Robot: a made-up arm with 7 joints.
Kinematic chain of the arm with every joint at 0, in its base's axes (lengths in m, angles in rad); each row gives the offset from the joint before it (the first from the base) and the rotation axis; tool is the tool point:
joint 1: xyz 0 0 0 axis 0 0.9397 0.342
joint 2: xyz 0 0 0 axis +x
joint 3: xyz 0 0 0 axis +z
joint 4: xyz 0.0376 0 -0.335 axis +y
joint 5: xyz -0.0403 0 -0.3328 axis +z
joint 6: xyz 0 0 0 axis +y
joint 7: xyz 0 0 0 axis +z
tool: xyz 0 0 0
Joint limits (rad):
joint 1: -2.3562..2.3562
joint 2: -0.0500..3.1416
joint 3: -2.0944..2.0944
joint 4: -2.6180..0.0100
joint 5: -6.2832..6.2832
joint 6: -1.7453..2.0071
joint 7: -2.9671..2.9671
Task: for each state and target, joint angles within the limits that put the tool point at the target. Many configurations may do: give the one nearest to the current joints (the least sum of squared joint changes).
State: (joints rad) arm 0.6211 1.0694 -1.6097 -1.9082 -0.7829 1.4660 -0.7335
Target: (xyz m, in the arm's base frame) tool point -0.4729 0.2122 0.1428
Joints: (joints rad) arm 1.3043 1.5453 -2.0944 -1.5204 -0.7829 1.4660 -0.7335
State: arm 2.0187 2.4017 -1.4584 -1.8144 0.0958 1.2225 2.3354
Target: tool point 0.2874 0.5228 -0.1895
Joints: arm 2.1393 3.1416 -1.0461 -0.9794 0.0958 1.2225 2.3354
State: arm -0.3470 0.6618 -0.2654 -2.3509 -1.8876 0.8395 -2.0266
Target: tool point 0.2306 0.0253 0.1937
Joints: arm -0.8922 0.8781 0.1492 -2.4415 -1.8876 0.8395 -2.0266
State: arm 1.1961 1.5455 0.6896 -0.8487 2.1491 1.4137 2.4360
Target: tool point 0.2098 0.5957 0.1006
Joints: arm 1.1163 1.8490 0.7640 -0.8596 2.1491 1.4137 2.4360
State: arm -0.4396 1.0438 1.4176 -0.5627 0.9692 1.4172 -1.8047
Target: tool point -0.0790 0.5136 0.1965
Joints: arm -0.4525 1.2977 1.7576 -1.4289 0.9692 1.4172 -1.8047
